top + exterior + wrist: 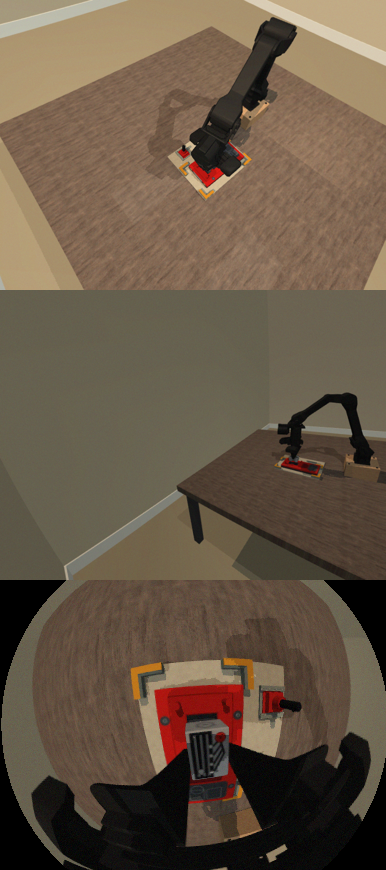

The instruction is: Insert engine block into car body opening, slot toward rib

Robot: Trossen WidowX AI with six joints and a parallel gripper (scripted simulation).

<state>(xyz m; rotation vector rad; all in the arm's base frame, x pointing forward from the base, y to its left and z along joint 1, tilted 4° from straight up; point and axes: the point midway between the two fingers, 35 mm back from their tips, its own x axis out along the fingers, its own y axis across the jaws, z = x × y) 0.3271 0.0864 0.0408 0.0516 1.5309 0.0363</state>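
Right now my gripper tip is 1 cm above the engine block.
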